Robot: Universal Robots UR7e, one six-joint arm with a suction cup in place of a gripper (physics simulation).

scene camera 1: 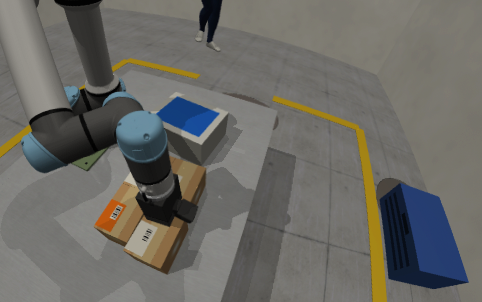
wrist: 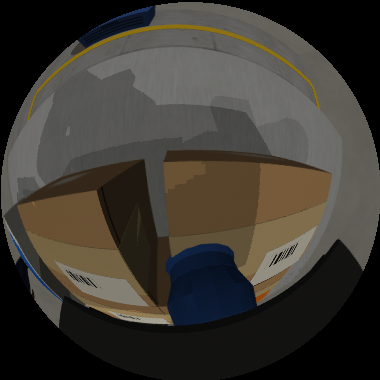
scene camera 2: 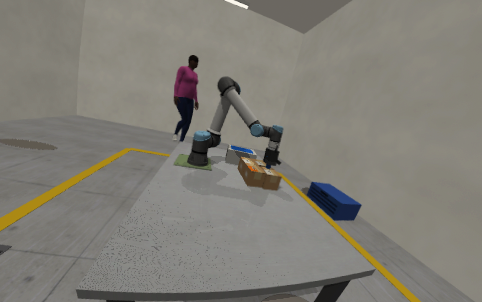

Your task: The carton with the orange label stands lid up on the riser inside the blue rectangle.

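Seen in the pictures: hand, its tool point: (wrist: 198, 247) (scene camera 2: 267, 169); arm's base, origin of its link: (scene camera 2: 197, 162).
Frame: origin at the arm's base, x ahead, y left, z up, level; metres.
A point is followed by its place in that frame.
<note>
The carton with the orange label (scene camera 1: 113, 211) {x 0.330, y -0.236, z 0.098 m} (scene camera 2: 250, 169) {x 0.307, y -0.258, z 0.095 m} stands lid up on the table, at the left front of a cluster of cartons. Only a sliver of its label shows in the wrist view (wrist: 263, 295) {x 0.334, y -0.282, z 0.098 m}. The grey riser (scene camera 1: 208, 136) {x 0.491, y 0.098, z 0.112 m} (scene camera 2: 231, 156) {x 0.275, y 0.096, z 0.057 m} with the blue rectangle (scene camera 1: 186, 115) {x 0.382, y 0.170, z 0.115 m} (scene camera 2: 241, 150) {x 0.369, y 0.149, z 0.110 m} stands behind the cluster with nothing on it. My suction cup (wrist: 200, 253) (scene camera 2: 268, 166) sits on the lid of a neighbouring white-label carton (scene camera 1: 159, 243) {x 0.480, y -0.272, z 0.097 m} (scene camera 2: 272, 181) {x 0.450, y -0.322, z 0.055 m} (wrist: 230, 198) {x 0.503, y -0.207, z 0.097 m}, near its back corner. That carton is turned and parted from the others. In scene camera 1 the tool hides the cup.
Another white-label carton (scene camera 1: 192, 175) {x 0.491, y -0.058, z 0.097 m} (wrist: 70, 219) stands across a gap, and one more (scene camera 1: 130, 178) {x 0.322, y -0.128, z 0.097 m} lies behind the orange one. A blue crate (scene camera 1: 413, 233) (scene camera 2: 332, 199) sits on the floor to the right. A person (scene camera 1: 208, 22) (scene camera 2: 186, 97) walks behind the table.
</note>
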